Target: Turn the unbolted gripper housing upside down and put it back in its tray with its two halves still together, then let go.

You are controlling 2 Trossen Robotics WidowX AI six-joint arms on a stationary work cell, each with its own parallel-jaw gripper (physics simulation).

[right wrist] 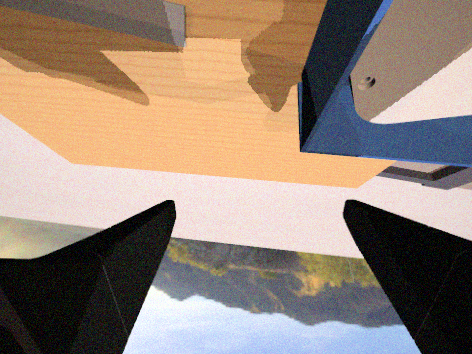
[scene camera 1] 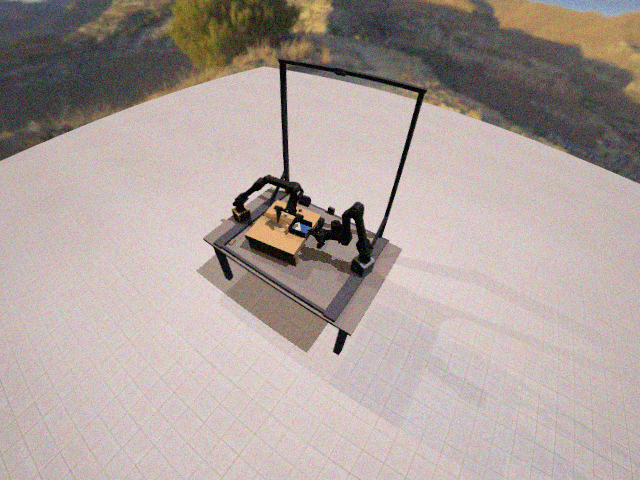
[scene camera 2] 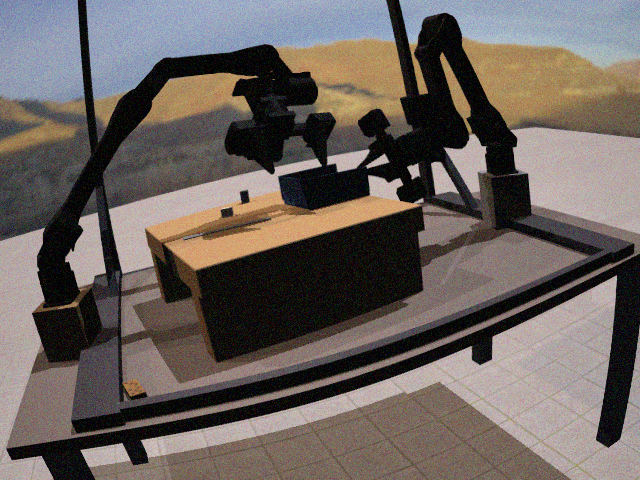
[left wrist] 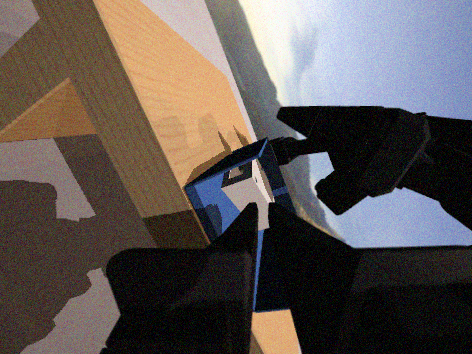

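Observation:
The pale gripper housing rests in the blue tray. It looks whole in the left wrist view, with a dark, hollowed end; its underside and near end are partly hidden. The tray wall hides it in scene camera 2. My left gripper is shut at the tray's right end in scene camera 2. Its tips nearly meet, and the housing shows through the narrow gap behind them. My right gripper is open and empty, pointing down beside and above the tray.
The tray stands on a raised wooden bench. A thin grey bar lies on it, with a small dark block near the bar. A small wooden piece lies at the table's front left corner.

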